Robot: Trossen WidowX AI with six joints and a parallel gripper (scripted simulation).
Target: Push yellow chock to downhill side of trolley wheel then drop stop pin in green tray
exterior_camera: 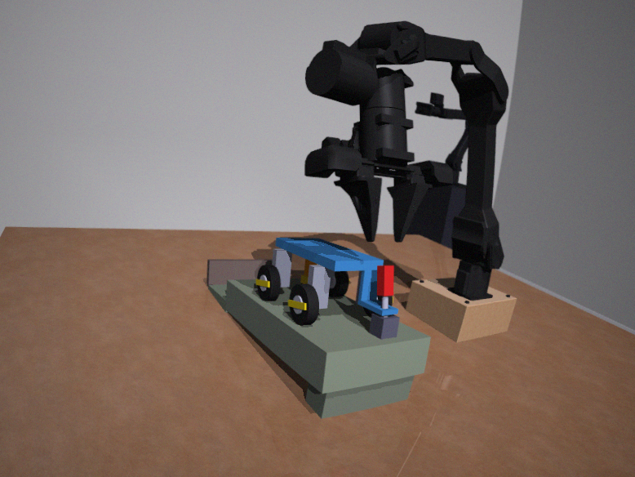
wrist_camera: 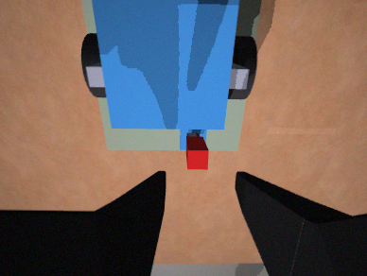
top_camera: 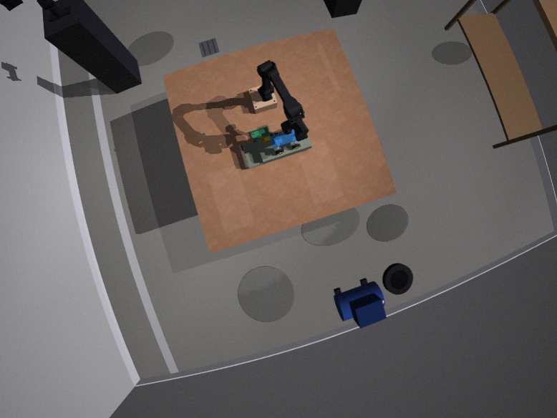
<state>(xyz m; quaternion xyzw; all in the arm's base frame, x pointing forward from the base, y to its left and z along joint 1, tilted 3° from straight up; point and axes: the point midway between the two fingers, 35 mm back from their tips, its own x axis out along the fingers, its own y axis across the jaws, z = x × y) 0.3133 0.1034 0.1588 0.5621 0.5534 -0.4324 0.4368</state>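
The red-headed stop pin is 2 cm to the left of my gripper tip and 6 cm below it. The rest, counted from my gripper tip: blue trolley: 2 cm ahead, 9 cm to the right, 8 cm below; grey-green ramp: 2 cm ahead, 9 cm to the right, 15 cm below; yellow chock: 3 cm behind, 19 cm to the right, 11 cm below.
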